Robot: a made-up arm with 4 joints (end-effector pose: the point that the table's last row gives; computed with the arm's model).
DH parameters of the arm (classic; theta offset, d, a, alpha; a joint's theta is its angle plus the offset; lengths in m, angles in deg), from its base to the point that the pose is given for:
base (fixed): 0 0.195 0 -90
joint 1: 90 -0.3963 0.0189 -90
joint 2: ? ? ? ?
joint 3: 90 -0.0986 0.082 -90
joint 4: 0 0.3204 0.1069 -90
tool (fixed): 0 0.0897 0 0
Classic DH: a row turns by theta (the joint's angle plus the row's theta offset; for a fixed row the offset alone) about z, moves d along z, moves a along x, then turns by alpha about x.
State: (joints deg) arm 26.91 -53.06 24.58 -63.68
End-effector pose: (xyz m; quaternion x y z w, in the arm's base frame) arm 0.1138 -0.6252 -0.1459 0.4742 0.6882 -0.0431 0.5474
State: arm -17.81 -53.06 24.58 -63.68
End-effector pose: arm 0.3207 -0.6252 0.0328 0.4550 0.4282 0.1406 0.7680
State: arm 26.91 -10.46 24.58 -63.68
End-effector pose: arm 0.2118 -0.7229 0.0472 0.1514 0.7052 -0.1731 0.6707
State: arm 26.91 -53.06 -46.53 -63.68
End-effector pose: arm 0.5108 -0.4386 -0.0691 0.2779 0.4601 0.4648 0.7036
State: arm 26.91 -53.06 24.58 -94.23
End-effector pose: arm 0.0677 -0.5679 -0.1438 0.4688 0.8081 0.0834 0.3467
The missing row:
joint 2: -90 -0.1982 0.0544 -90
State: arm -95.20 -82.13 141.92 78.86
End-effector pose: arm -0.3039 -0.5743 0.1564 0.3134 -0.2135 -0.6750 0.6329
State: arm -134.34 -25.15 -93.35 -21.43
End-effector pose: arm -0.5197 -0.1973 0.3940 -0.6629 -0.6457 0.2951 0.2381
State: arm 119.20 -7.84 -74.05 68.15
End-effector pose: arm -0.0683 -0.4245 -0.3589 0.5960 0.3061 -0.0930 0.7365
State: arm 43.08 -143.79 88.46 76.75
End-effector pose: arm -0.2140 -0.5496 0.1442 0.1538 0.5701 -0.6980 0.4051
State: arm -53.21 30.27 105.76 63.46
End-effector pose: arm -0.1831 -0.1972 0.1776 -0.2257 -0.6051 -0.7526 0.1286
